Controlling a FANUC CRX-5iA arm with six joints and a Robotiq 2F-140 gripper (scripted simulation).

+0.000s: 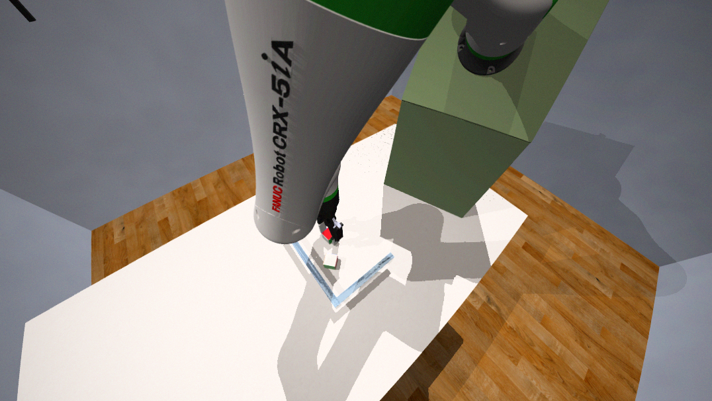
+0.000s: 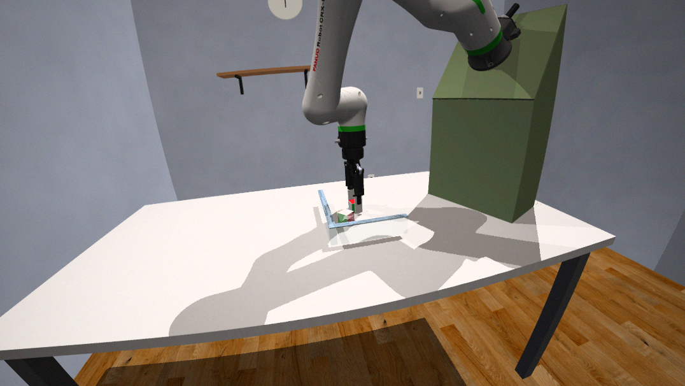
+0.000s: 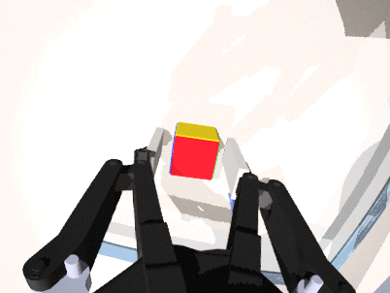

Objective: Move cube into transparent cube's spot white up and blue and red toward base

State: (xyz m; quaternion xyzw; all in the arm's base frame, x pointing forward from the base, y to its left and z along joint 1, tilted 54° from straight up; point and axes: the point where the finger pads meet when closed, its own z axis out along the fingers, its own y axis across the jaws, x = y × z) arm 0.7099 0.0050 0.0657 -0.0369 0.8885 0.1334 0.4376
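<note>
Now: the transparent cube 9 cm to the left of my hand, 4 cm ahead of it and 2 cm below it. Also, from my hand: rail 20 cm to the left, 3 cm behind, 1 cm above.
</note>
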